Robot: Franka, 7 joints.
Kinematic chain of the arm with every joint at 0, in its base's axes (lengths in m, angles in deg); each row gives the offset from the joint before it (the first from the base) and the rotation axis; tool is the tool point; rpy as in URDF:
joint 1: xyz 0 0 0.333 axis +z
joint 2: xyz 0 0 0 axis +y
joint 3: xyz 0 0 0.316 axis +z
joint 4: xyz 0.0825 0 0 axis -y
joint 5: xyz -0.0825 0 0.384 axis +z
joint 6: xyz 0 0 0 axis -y
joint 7: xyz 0.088 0 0 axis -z
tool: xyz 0 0 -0.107 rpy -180 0 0
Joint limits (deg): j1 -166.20..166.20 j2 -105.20..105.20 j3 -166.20..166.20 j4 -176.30..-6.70 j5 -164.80..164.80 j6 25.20..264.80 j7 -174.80..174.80
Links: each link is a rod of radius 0.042 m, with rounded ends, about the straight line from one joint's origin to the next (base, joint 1, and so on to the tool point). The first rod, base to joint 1, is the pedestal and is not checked.
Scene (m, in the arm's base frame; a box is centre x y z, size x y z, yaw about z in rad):
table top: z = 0
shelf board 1: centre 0.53 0 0.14 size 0.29 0.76 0.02 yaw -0.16
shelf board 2: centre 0.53 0 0.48 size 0.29 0.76 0.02 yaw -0.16
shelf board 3: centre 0.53 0 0.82 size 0.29 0.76 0.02 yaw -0.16
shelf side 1: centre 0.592 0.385 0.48 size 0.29 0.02 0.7 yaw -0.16
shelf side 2: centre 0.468 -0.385 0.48 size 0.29 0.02 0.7 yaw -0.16
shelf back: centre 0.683 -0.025 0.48 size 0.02 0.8 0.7 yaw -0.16
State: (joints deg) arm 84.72 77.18 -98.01 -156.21 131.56 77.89 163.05
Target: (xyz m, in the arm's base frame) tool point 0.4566 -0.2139 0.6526
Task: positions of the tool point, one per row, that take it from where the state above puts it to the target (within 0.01 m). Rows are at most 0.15 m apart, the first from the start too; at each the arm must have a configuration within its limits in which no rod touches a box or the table.
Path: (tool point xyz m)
1: 0.3616 -0.0530 0.2999
2: 0.2990 -0.0432 0.2993
3: 0.2336 -0.0281 0.2942
4: 0.2749 -0.0751 0.3677
5: 0.2818 -0.1228 0.4603
6: 0.2516 -0.1584 0.5597
7: 0.1901 -0.1709 0.6526
8: 0.2762 -0.1967 0.6655
9: 0.3675 -0.2140 0.6624
10: 0.4566 -0.2139 0.6526

